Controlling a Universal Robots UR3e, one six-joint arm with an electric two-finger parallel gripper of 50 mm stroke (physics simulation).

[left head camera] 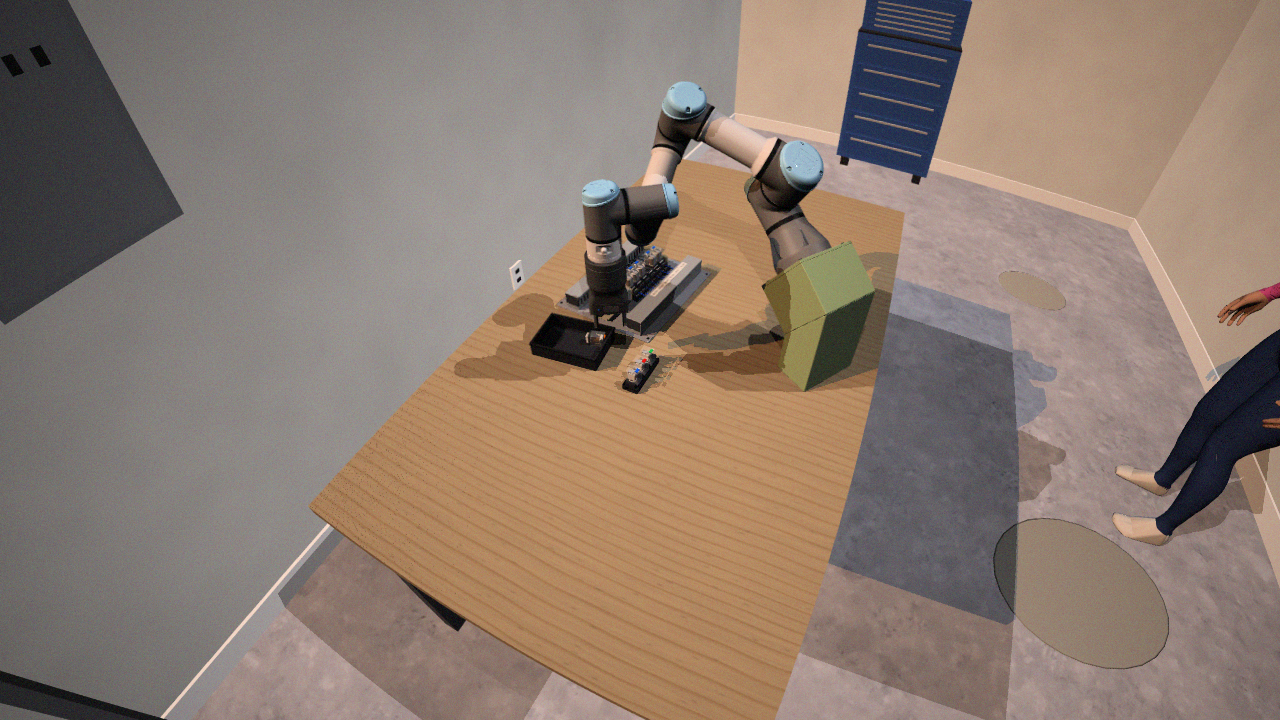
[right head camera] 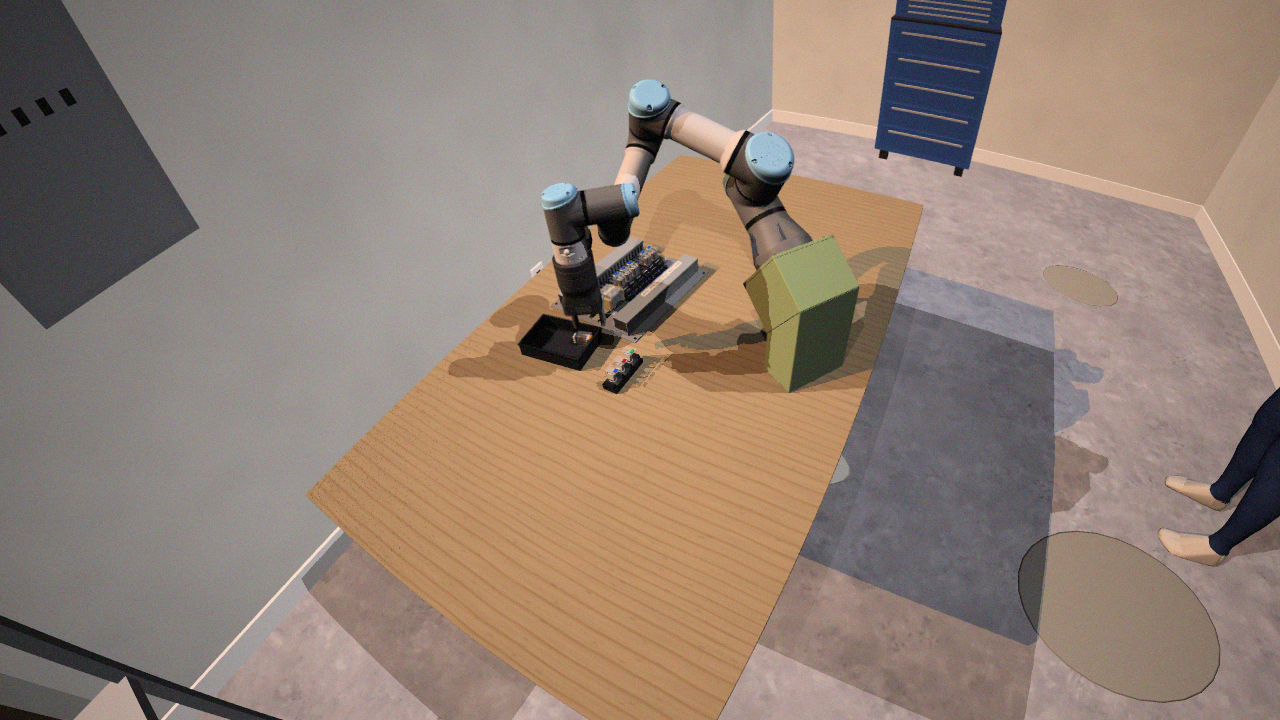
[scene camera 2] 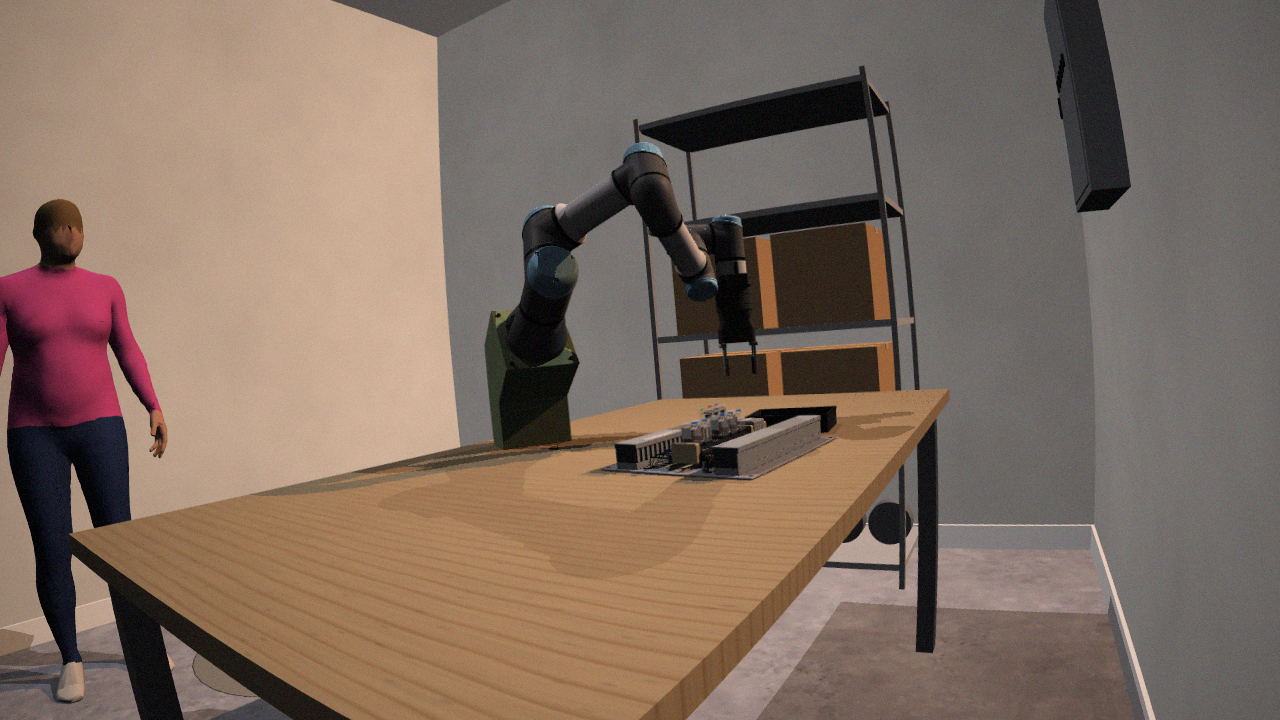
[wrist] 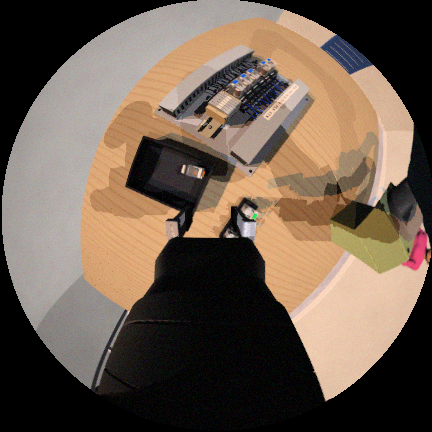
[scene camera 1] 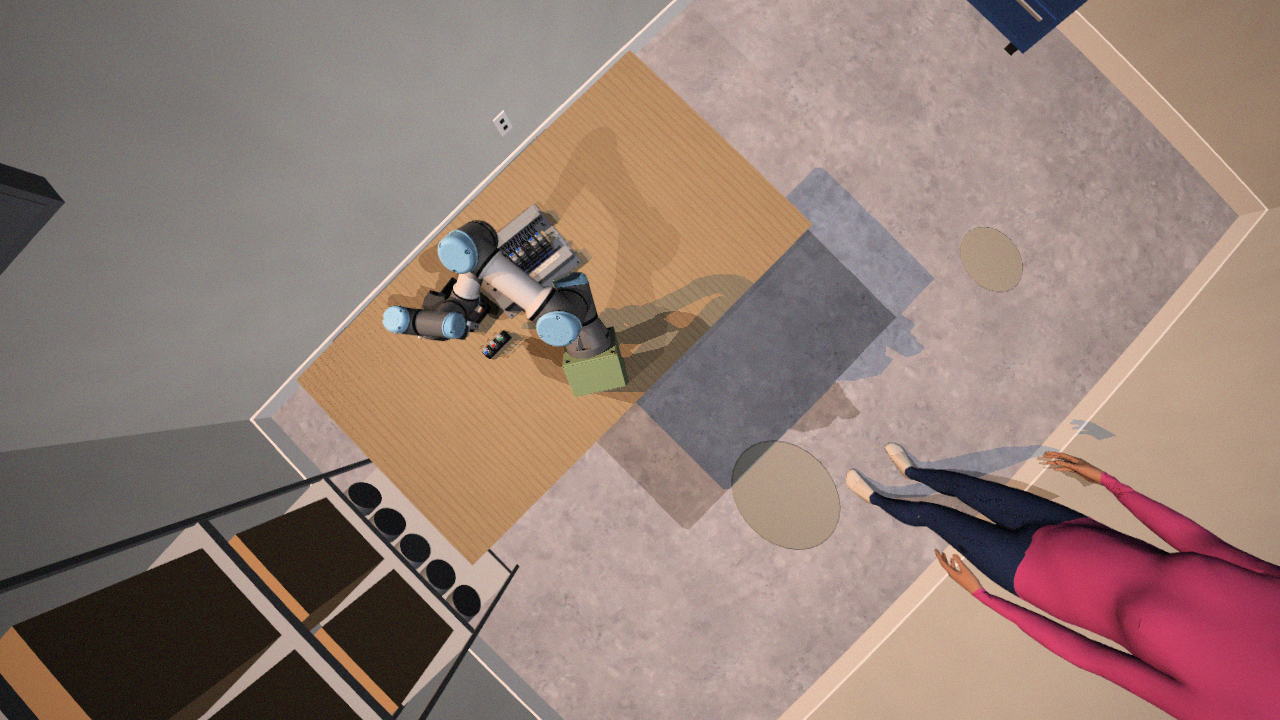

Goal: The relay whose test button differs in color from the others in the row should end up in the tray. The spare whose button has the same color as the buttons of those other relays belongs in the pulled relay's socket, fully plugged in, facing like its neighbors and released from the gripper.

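Places are measured from the arm's base along level axes (x ahead, y left, z up), in centimetres.
Where they show: gripper, between the fingertips: [left head camera: 610, 323] [right head camera: 590, 324] [scene camera 2: 741, 374] [wrist: 211, 213] [scene camera 1: 469, 324]; arm's base, origin of its link: [left head camera: 805, 263] [right head camera: 786, 259] [scene camera 2: 534, 336] [scene camera 1: 589, 344].
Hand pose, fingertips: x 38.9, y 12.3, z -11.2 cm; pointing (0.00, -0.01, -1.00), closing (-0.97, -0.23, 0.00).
Each offset is from my fingertips to the top centre of the thing.
My gripper [left head camera: 610, 324] [right head camera: 588, 327] [scene camera 2: 740, 367] [wrist: 211, 213] is open and empty, high above the table near the tray's corner. The black tray @[dx +10.0, dy -3.6, dz -7.7 cm] [left head camera: 553, 340] [right head camera: 546, 342] [wrist: 155, 172] holds a relay @[dx +5.0, dy -5.2, dz -8.2 cm] [left head camera: 595, 337] [wrist: 193, 171] with an orange mark at one end, lying on its side. The black spare holder stands beside the tray with a blue-button spare [left head camera: 636, 371] [right head camera: 614, 370], a red-button spare @[dx -6.7, dy +3.0, dz -6.4 cm] [left head camera: 643, 361] [right head camera: 624, 360] and a green-button spare @[dx -7.7, dy -0.1, dz -6.4 cm] [left head camera: 650, 351] [right head camera: 631, 351]. One finger partly hides the holder in the wrist view. The row relays @[dx +0.0, dy -26.1, dz -4.3 cm] [wrist: 245, 82] have blue buttons, with a gap before the farthest one.
Grey wire ducts @[dx -8.6, dy -23.6, dz -6.9 cm] [wrist: 272, 125] [left head camera: 664, 295] flank the row on its panel. A beige block @[dx +2.8, dy -19.6, dz -6.6 cm] [wrist: 223, 104] stands at the row's near end. The green pedestal [left head camera: 827, 322] [right head camera: 810, 322] carries the arm. A person [scene camera 1: 1118, 573] [scene camera 2: 62, 358] stands away from the table.
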